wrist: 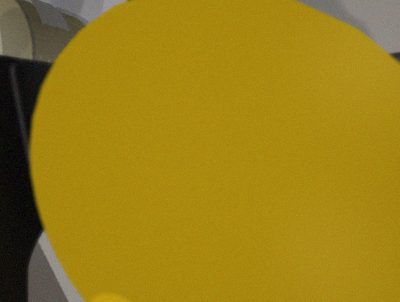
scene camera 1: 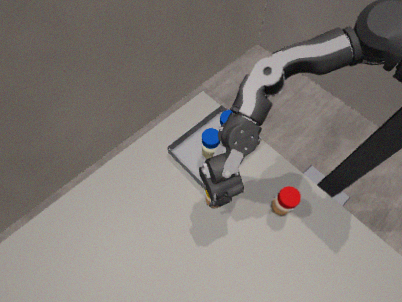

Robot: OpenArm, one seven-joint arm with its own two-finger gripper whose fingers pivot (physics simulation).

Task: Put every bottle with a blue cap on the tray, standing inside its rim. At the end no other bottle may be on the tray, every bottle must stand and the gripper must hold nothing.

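Note:
Two bottles with blue caps (scene camera 1: 210,140) (scene camera 1: 226,118) stand inside the tray (scene camera 1: 187,168); the arm partly covers the farther one. A bottle with a yellow cap (scene camera 1: 209,197) (wrist: 215,150) is upright just outside the tray's near corner, and its cap fills most of the wrist view. My gripper (scene camera 1: 218,199) is over this bottle, its fingers on both sides of it, shut on it. The finger contact is largely hidden by the cap and the hand. A bottle with a red cap (scene camera 1: 289,197) stands on the table, right of the gripper and apart from the tray.
The pale table (scene camera 1: 125,225) extends around the tray, with its back left edge beyond the tray. The arm reaches in from the upper right, over the tray's right part. A pale yellowish bottle body (wrist: 47,42) shows at the upper left of the wrist view.

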